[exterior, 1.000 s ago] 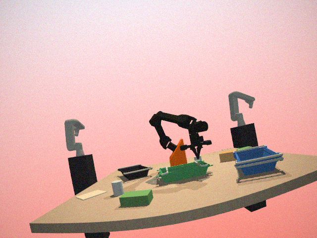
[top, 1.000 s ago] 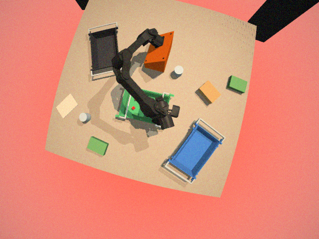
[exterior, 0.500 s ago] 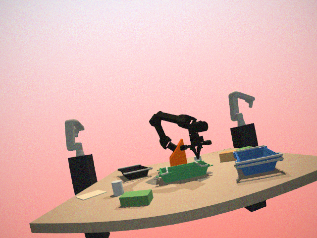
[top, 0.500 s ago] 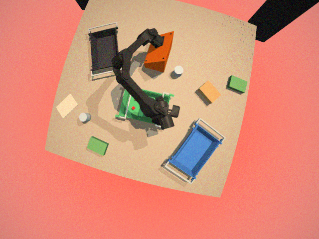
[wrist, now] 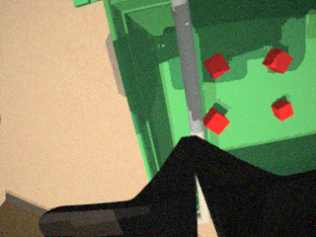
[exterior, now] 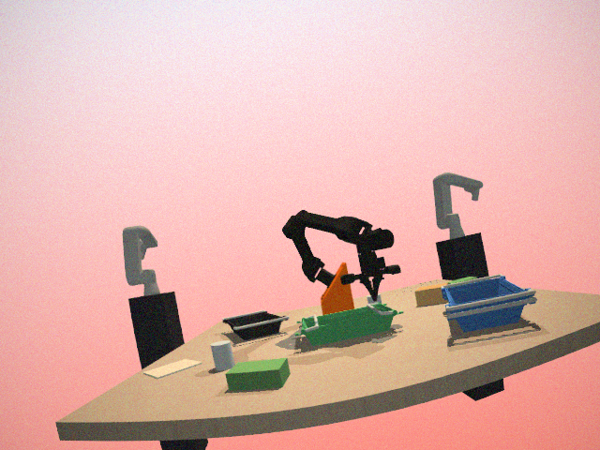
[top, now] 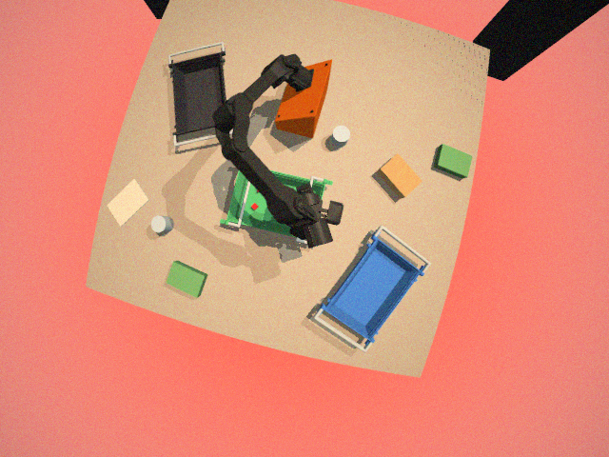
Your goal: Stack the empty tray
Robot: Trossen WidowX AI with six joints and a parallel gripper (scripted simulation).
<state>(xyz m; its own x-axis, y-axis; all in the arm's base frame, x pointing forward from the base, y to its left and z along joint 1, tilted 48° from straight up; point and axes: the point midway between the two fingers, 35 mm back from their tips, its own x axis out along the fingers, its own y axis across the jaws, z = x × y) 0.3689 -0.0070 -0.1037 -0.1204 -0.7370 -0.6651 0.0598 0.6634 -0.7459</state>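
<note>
The black tray is 34 cm behind my gripper tip, 43 cm to the right of it and 4 cm below it. Also, from my gripper tip: cream card (8 cm ahead, 64 cm to the right, 8 cm below); then orange block (16 cm behind, 28 cm to the left, 6 cm below).
</note>
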